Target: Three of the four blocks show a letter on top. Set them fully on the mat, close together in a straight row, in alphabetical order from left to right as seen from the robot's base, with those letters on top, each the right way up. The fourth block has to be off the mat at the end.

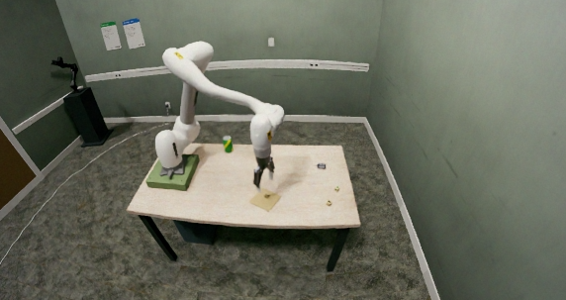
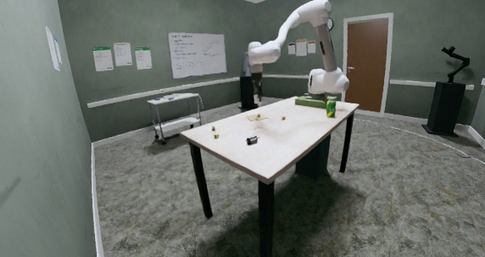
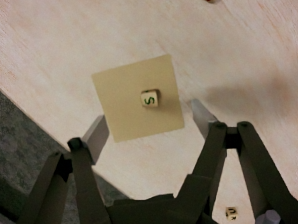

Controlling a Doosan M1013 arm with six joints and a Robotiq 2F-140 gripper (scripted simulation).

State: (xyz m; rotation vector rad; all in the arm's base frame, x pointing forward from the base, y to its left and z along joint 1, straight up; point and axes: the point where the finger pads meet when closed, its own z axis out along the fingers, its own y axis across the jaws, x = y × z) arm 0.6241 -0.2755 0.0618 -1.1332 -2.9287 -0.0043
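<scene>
Now: hand 10 mm past the tan mat, 20 mm to the left of it and 120 mm above it. The rest, counted from my hand: black object: 380 mm ahead, 210 mm to the left, 100 mm below; can: 240 mm behind, 480 mm to the left, 60 mm below.
</scene>
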